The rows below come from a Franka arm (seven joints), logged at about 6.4 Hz.
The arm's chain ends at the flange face. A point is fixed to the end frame.
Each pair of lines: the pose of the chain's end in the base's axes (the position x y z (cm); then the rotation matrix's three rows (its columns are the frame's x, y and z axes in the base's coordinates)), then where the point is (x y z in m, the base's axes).
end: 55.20 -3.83 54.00; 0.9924 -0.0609 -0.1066; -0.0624 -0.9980 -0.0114; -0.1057 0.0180 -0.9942
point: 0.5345 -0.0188 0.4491
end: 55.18 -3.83 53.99; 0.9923 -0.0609 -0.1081; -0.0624 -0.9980 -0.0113; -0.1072 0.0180 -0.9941
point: 0.5341 -0.0188 0.4490
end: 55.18 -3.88 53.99; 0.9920 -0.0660 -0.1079; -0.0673 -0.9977 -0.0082; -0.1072 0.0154 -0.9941
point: 0.5343 -0.0190 0.4491
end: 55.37 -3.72 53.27; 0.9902 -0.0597 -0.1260; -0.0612 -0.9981 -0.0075; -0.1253 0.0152 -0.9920
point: 0.5344 -0.0174 0.4423
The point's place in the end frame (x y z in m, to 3 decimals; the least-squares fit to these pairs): -0.009 -0.020 0.092
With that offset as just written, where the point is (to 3 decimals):
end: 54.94 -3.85 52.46; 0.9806 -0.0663 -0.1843; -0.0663 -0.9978 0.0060; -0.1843 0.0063 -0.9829
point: 0.525 -0.017 0.436
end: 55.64 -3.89 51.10; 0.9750 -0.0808 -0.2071; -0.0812 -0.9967 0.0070; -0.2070 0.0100 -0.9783
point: 0.530 -0.018 0.423
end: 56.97 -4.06 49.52; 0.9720 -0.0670 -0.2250; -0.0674 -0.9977 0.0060; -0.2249 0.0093 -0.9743
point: 0.542 -0.019 0.407
